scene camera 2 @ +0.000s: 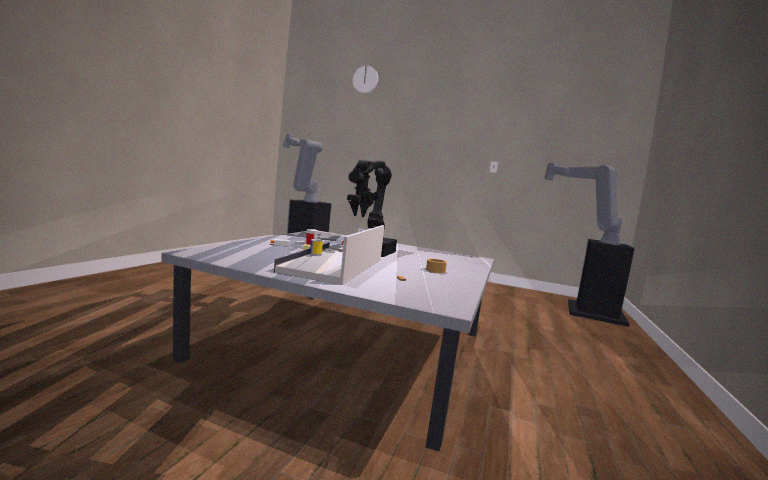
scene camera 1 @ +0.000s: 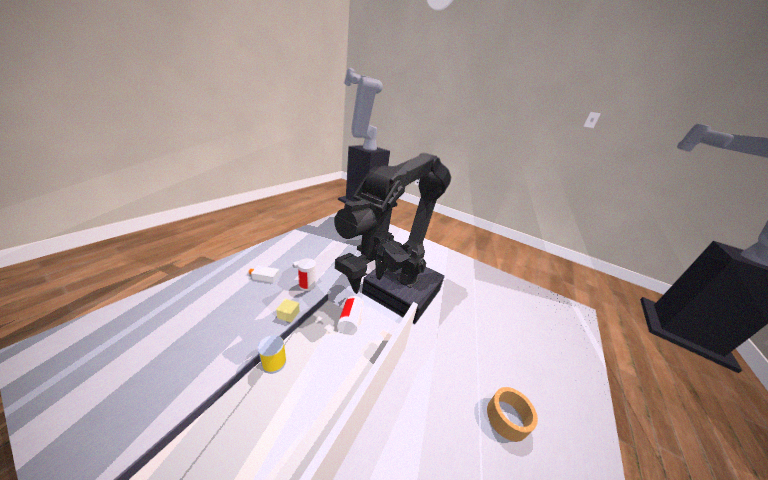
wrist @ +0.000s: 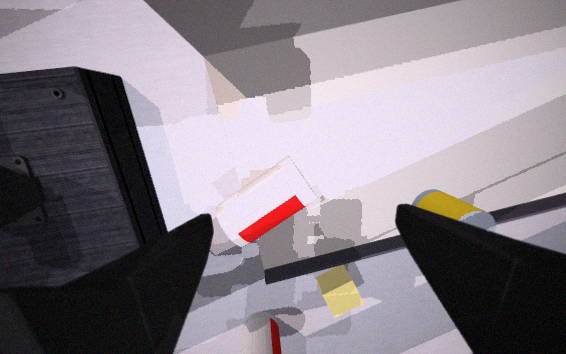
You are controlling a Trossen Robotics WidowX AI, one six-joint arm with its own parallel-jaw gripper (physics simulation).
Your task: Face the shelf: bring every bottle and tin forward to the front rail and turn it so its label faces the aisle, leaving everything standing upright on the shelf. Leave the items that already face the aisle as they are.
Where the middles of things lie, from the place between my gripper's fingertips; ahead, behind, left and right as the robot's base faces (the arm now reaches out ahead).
Right now my hand is 200 mm short of the white back panel (scene camera 1: 333, 451), 160 mm to the right of it and 130 mm above it. The rest, counted from my hand: yellow block (wrist: 337, 288) (220 mm to the right, 190 mm below, 90 mm ahead); dark front rail (wrist: 395, 243) (250 mm ahead, 190 mm below, 120 mm to the right).
